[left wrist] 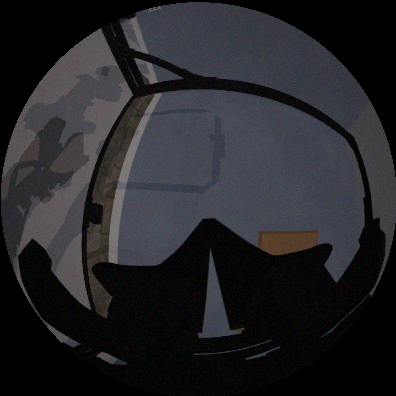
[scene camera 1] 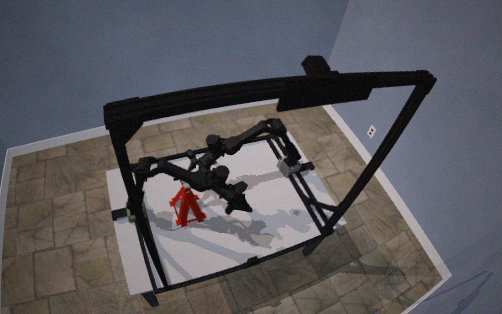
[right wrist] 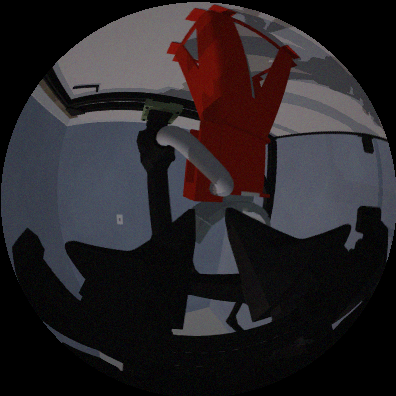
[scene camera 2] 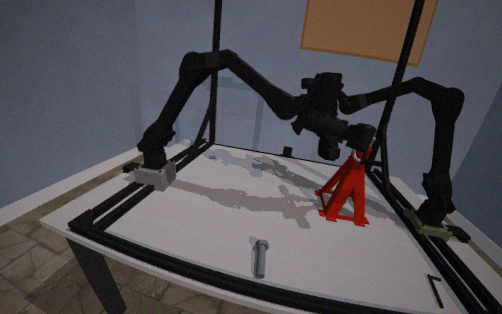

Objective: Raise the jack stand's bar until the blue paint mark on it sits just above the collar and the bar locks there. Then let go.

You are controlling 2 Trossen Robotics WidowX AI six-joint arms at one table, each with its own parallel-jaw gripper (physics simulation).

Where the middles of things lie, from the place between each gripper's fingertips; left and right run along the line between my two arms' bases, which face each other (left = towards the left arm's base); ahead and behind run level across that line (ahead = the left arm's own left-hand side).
Scene:
The lever handle (right wrist: pixel 163 138) is 2 cm ahead of my right hand, 1 cm to the left of it and 4 cm below it. Also, from my right hand: red jack stand (scene camera 2: pixel 350 177) 3 cm behind, 1 cm to the left, 11 cm below.
The red jack stand lies 260 mm ahead of my left hand, 200 mm to the left of it and 170 mm below it. Round my left hand: lever handle (310 mm ahead, 200 mm to the left, 90 mm below).

